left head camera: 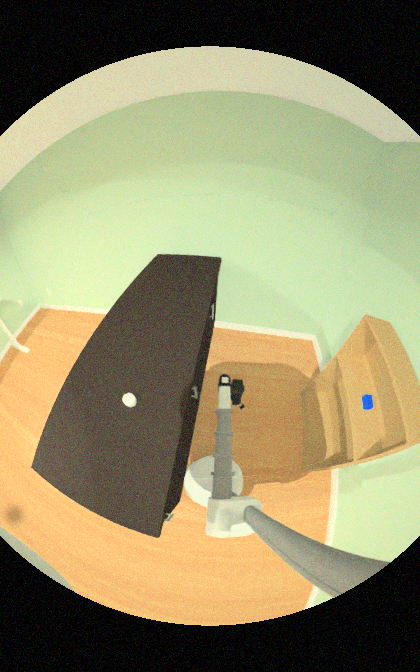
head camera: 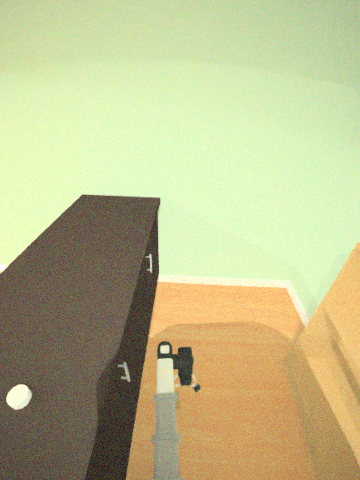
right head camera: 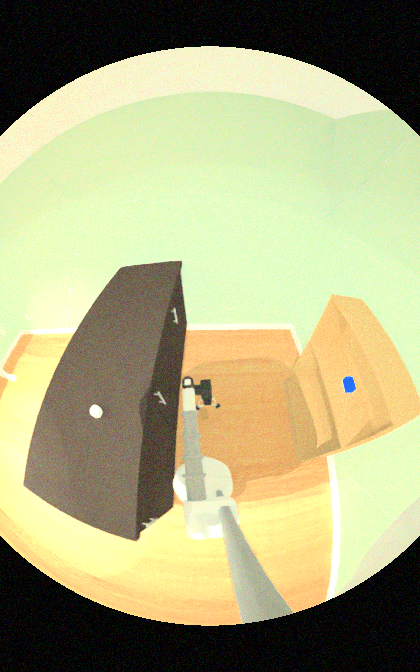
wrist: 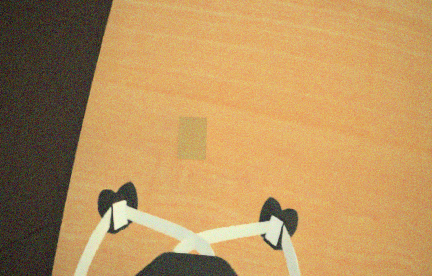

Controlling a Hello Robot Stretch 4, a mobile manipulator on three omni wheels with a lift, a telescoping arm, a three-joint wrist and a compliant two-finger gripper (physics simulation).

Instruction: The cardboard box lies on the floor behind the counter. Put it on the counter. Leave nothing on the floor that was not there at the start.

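Frame: origin at the robot's base, x ahead, y left, z up, level; centimetres.
Where they show: gripper, fingertip midpoint: [head camera: 182,390] [wrist: 199,206].
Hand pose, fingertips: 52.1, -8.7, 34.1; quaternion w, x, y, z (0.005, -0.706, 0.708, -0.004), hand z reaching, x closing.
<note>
Things, the pixels of their top centre, and the offset from my fingertips, as dx, dy, dz.
- cardboard box, top centre: [wrist: 192,138] +7.1, +3.1, -31.9
- white round object, top centre: [head camera: 17,394] -20.7, +46.0, +56.5
The cardboard box [wrist: 192,138] [right head camera: 203,414] is a small tan block on the wooden floor beside the dark counter [head camera: 85,300] [left head camera: 135,345] [right head camera: 110,345] [wrist: 40,100]. In the head view, a sliver of the box [head camera: 177,398] shows beside the arm. My gripper [wrist: 199,206] [right head camera: 207,406] [head camera: 186,386] is open, its fingers wide apart with nothing between them. It points down from above the floor. In the wrist view the box lies beyond the fingertips, between them sideways and a little nearer the left one.
A white round object [head camera: 19,396] [left head camera: 129,400] [right head camera: 95,411] stands on the counter top. The counter's drawer side has protruding handles, close left of the arm. A light wooden shelf unit [left head camera: 412,400] [right head camera: 400,385] stands at the right with a blue object [left head camera: 367,402] [right head camera: 349,384] in it.
</note>
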